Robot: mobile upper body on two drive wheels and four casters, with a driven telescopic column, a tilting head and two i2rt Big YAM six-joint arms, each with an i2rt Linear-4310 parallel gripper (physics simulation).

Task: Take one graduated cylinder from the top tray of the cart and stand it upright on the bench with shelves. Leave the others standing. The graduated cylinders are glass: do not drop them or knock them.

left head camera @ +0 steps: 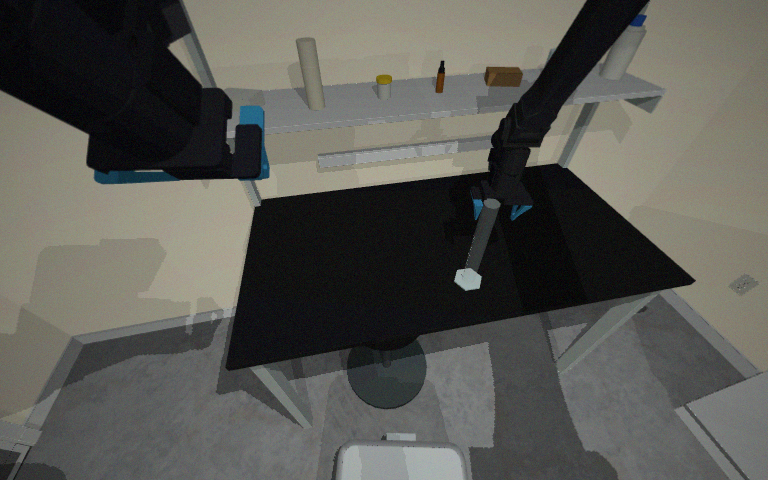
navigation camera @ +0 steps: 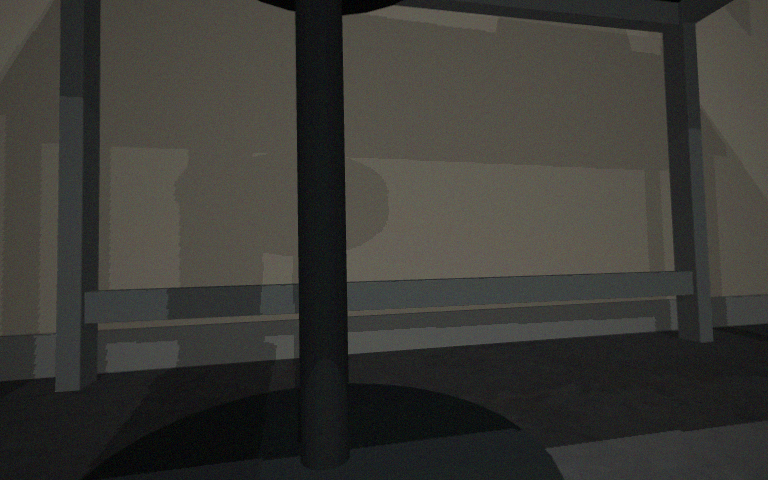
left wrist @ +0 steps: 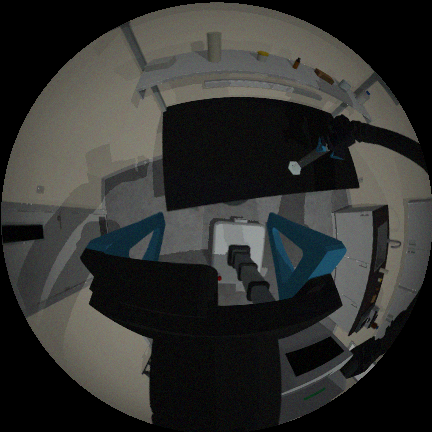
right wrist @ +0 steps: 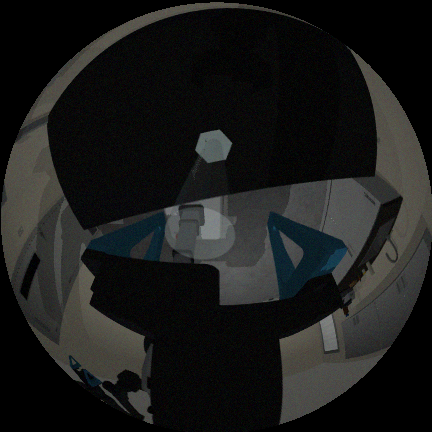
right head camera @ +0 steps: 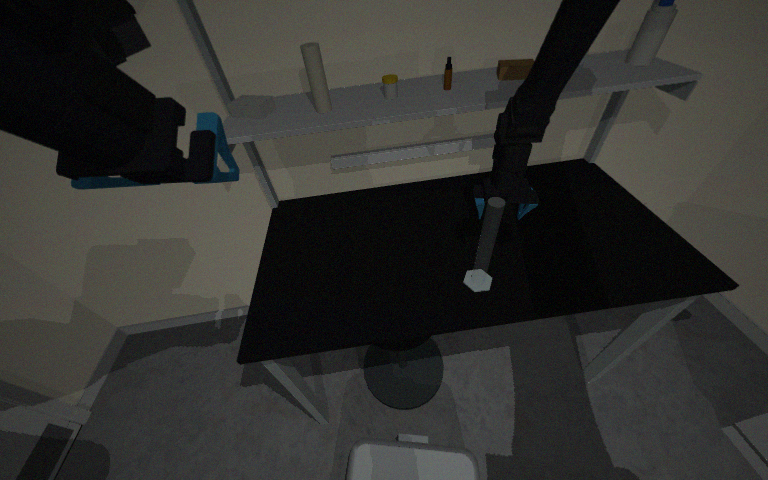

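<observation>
A clear graduated cylinder (left head camera: 481, 240) (right head camera: 488, 240) (left wrist: 310, 158) with a pale hexagonal foot stands upright on the black top of the bench (left head camera: 351, 271) (right head camera: 362, 271) (left wrist: 225, 150) (right wrist: 300, 100), right of its middle. In the right wrist view the foot (right wrist: 213, 146) rests on the bench top. My right gripper (left head camera: 495, 217) (right head camera: 500, 216) (left wrist: 323, 153) (right wrist: 216, 217) is wide open around the cylinder's upper part, which shows between the fingers without being gripped. My left gripper (left wrist: 215, 217) is open and empty, held high at the left. The cart with the other cylinders cannot be made out.
A shelf (left head camera: 351, 107) (right head camera: 362, 110) above the bench holds a pale tall cylinder (left head camera: 311, 73), a yellow-lidded jar (left head camera: 384, 87), an amber bottle (left head camera: 440, 79), a brown box (left head camera: 503, 76) and a blue-capped bottle (left head camera: 624, 53). A round-based stool (left head camera: 386, 382) (navigation camera: 321, 226) stands under the bench.
</observation>
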